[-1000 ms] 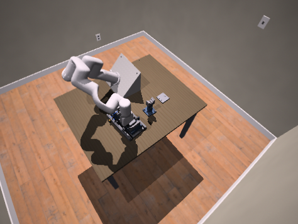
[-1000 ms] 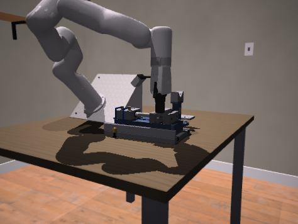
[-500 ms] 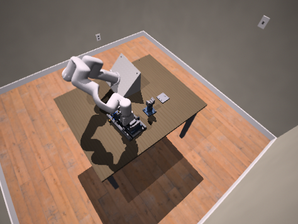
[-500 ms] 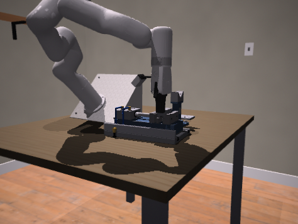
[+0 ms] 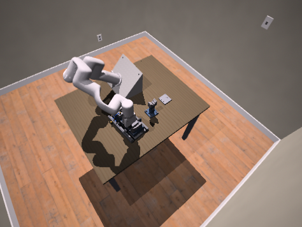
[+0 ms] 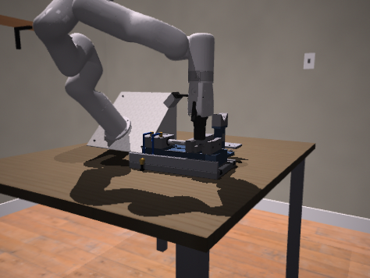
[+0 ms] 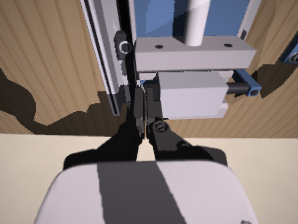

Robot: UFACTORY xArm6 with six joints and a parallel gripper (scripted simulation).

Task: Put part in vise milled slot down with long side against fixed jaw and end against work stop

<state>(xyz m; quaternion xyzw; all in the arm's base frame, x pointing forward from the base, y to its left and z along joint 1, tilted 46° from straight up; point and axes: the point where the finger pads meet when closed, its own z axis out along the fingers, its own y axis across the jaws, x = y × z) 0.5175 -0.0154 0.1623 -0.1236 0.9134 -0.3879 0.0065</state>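
My gripper is now 10 mm past the part, 40 mm to the right of it and 30 mm above it. From my hand the other things lie so: moving jaw: 40 mm behind, 40 mm to the left, 40 mm below; fixed jaw: 20 mm ahead, 50 mm to the left, 40 mm below; work stop: 20 mm behind, 90 mm to the left, 30 mm below.
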